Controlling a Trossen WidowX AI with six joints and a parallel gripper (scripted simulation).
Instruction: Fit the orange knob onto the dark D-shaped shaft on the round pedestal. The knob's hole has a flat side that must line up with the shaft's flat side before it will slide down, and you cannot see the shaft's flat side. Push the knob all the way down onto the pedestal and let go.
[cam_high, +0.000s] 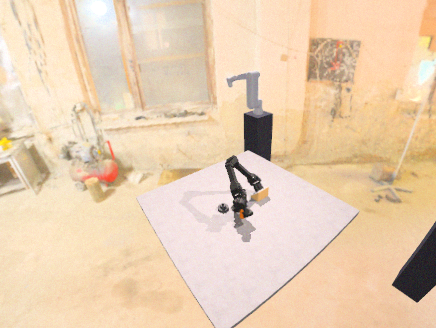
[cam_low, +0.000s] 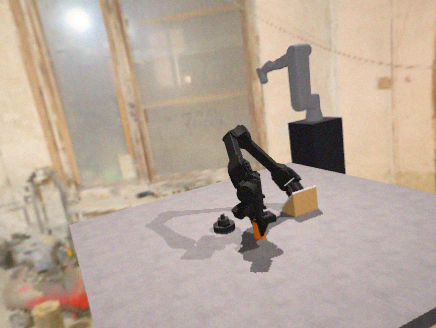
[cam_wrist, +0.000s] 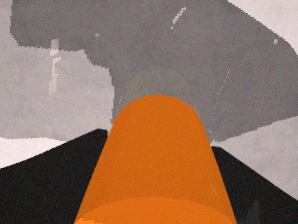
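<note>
Now: gripper tip 16 cm to the left of the pedestal, 6 cm short of it and 2 cm below it. From my gripper tip the other things lie so: orange knob (2 cm above).
</note>
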